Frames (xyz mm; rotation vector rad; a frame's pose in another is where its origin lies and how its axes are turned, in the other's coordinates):
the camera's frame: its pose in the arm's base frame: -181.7 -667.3 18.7 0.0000 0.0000 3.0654
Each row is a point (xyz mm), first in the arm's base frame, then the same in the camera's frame.
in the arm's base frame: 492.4 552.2 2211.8
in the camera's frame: -579.3 -1267.3 2193.1
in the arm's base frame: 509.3 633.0 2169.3
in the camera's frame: -590.0 -1349.1 2150.6
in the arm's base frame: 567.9 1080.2 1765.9
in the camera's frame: -614.4 -1799.5 1747.2
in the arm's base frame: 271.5 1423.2 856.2
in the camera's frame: -292.8 -2118.9 837.5
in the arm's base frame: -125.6 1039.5 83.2
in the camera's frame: 74.0 -1706.1 64.5
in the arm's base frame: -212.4 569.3 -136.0
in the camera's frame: 124.7 -1230.7 -154.7
